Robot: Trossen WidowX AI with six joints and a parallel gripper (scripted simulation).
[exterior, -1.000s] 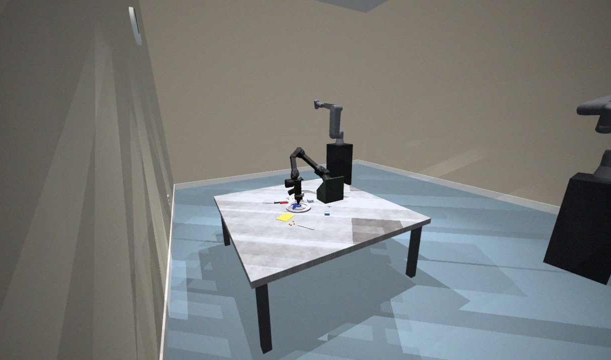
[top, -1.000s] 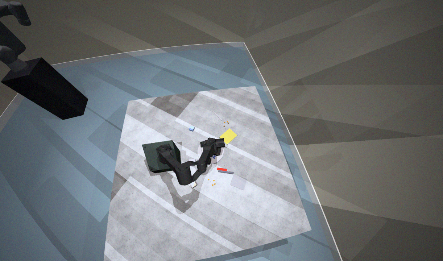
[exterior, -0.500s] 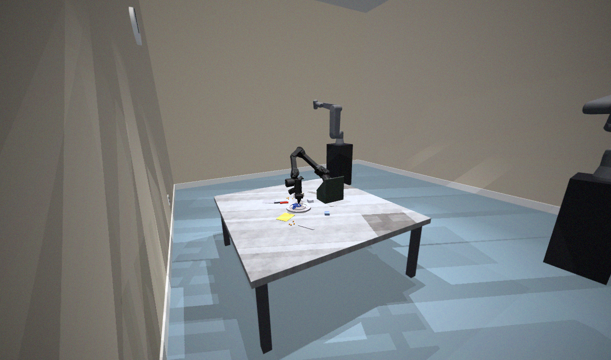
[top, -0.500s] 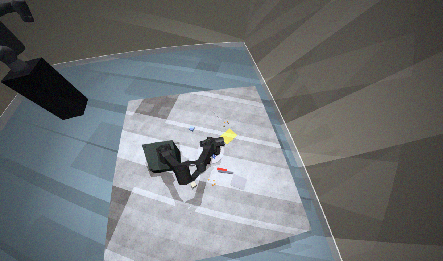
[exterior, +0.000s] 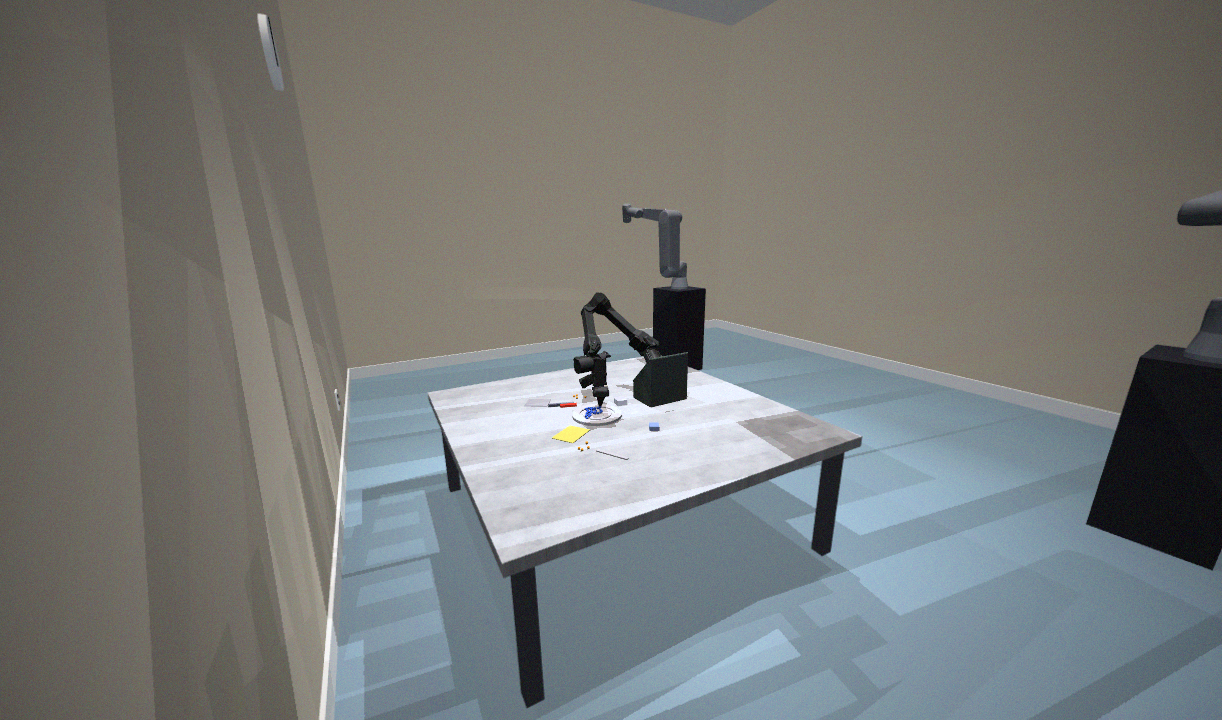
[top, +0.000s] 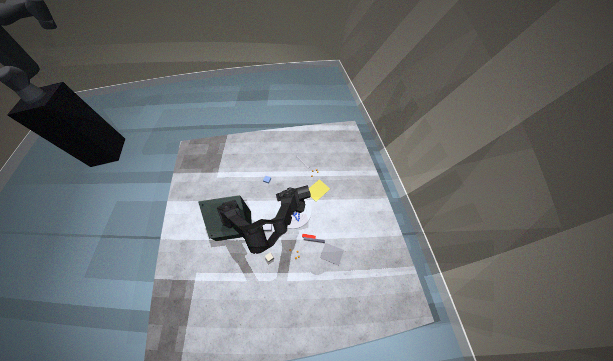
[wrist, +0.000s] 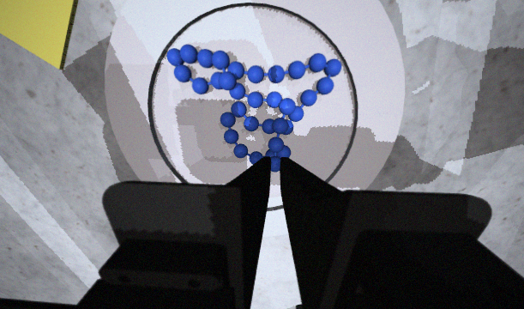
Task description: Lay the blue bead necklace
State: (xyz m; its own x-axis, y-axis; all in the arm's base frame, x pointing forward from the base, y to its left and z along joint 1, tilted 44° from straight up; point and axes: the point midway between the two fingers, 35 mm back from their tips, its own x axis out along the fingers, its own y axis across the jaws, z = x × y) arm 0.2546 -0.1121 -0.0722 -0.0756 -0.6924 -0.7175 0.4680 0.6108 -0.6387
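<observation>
Right now the round white bead board is 3 cm below my gripper tip, 2 cm ahead of it and 1 cm to the left of it. Also, from my gripper tip: cream cube (20 cm to the right, 15 cm behind, 2 cm below); then yellow sheet (19 cm ahead, 10 cm to the left, 3 cm below); then grey tool (16 cm to the right, 8 cm ahead, 3 cm below).
</observation>
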